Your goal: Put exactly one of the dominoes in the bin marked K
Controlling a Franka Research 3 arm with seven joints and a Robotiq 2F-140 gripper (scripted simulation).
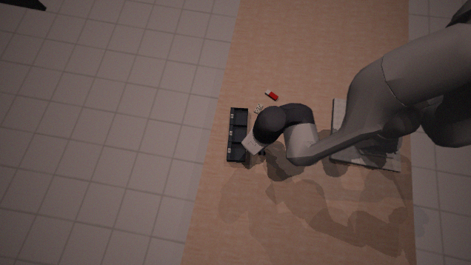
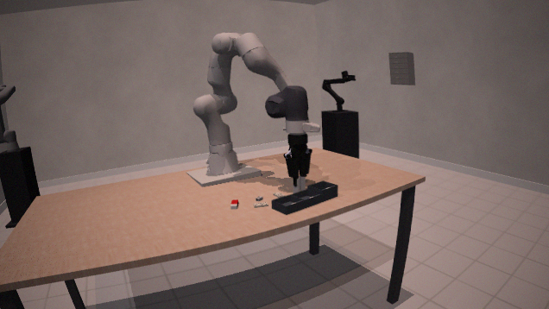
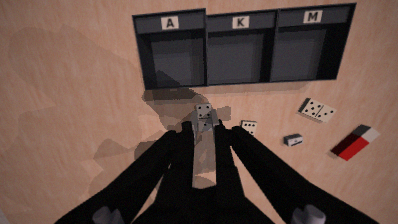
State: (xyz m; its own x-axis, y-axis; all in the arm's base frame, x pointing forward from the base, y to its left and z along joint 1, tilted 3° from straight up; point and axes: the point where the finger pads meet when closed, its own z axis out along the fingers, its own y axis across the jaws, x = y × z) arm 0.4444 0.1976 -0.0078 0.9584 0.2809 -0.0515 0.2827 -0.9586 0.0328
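Now: the bin 110 mm ahead of my hand, 20 mm to the right of it and 10 mm below it. Round my hand: red-and-white block (270 mm to the right, 30 mm below, 20 mm ahead); then white domino (30 mm below); then grey piece (170 mm to the right, 30 mm below, 10 mm behind).
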